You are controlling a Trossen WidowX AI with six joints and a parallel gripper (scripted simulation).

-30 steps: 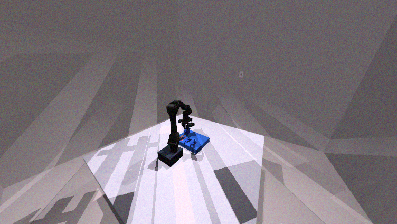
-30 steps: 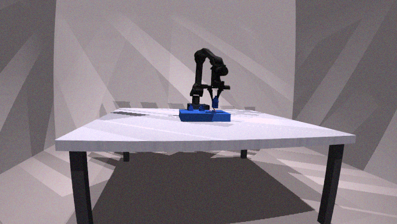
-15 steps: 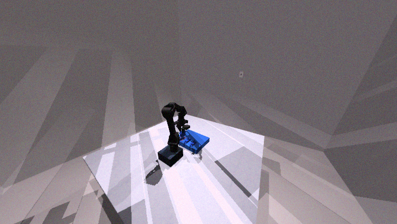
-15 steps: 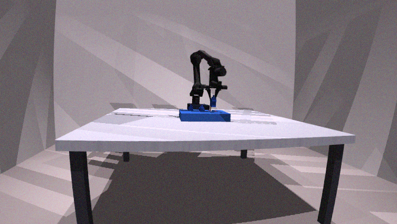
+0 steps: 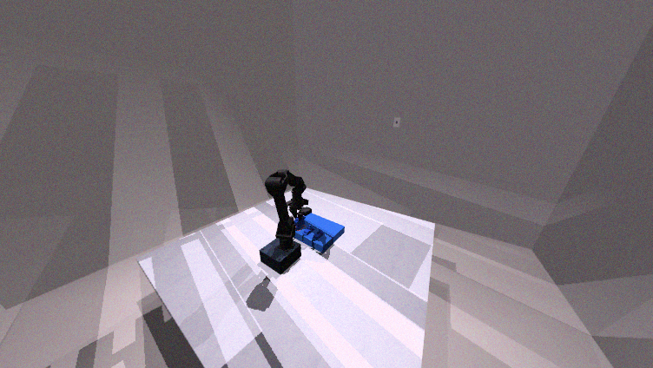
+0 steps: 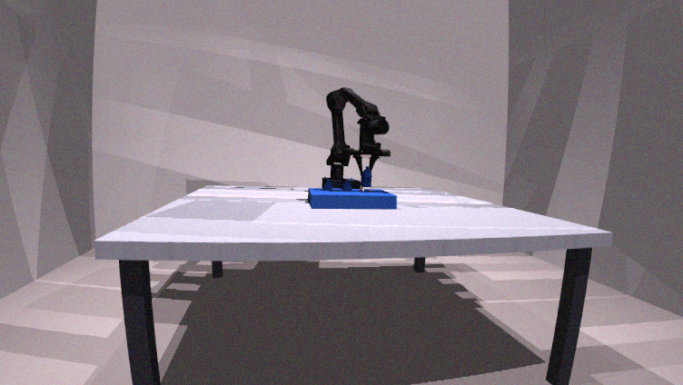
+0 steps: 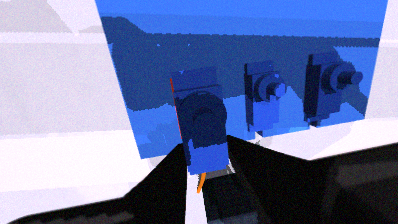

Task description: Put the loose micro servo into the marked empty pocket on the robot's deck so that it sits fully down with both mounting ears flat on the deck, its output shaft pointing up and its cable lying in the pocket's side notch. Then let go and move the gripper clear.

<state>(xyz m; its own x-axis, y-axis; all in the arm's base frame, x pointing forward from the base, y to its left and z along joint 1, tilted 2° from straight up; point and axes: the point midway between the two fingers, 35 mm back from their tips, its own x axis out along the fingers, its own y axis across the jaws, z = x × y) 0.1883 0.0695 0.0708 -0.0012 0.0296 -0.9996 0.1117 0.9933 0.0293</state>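
Now: the blue deck 110 mm ahead of my gripper tip, 90 mm to the right of it and 90 mm below it.
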